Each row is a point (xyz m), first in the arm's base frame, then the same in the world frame.
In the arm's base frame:
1: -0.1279 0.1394 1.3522
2: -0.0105 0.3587 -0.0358
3: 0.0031 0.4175 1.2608
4: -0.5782 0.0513 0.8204
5: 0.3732 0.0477 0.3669
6: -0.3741 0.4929 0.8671
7: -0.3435 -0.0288 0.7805
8: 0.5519 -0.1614 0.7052
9: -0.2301 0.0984 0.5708
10: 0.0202 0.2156 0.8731
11: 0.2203 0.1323 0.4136
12: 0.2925 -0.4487 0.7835
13: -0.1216 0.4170 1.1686
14: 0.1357 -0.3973 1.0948
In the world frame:
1: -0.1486 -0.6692 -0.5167
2: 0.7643 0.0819 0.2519
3: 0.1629 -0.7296 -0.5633
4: -0.1271 -0.5079 0.1665
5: 0.4747 0.2219 -0.2983
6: 0.2695 -0.7211 -0.0234
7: -0.0757 -0.3205 0.0074
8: 0.2146 0.2375 -0.6479
9: 0.1723 -0.2215 0.0483
10: 0.2095 -0.3589 -0.3358
11: 0.4557 0.0666 -0.2075
12: -0.1482 0.2503 -0.4924
13: 0.1595 -0.7334 -0.4083
14: -0.3273 -0.0449 -0.5627

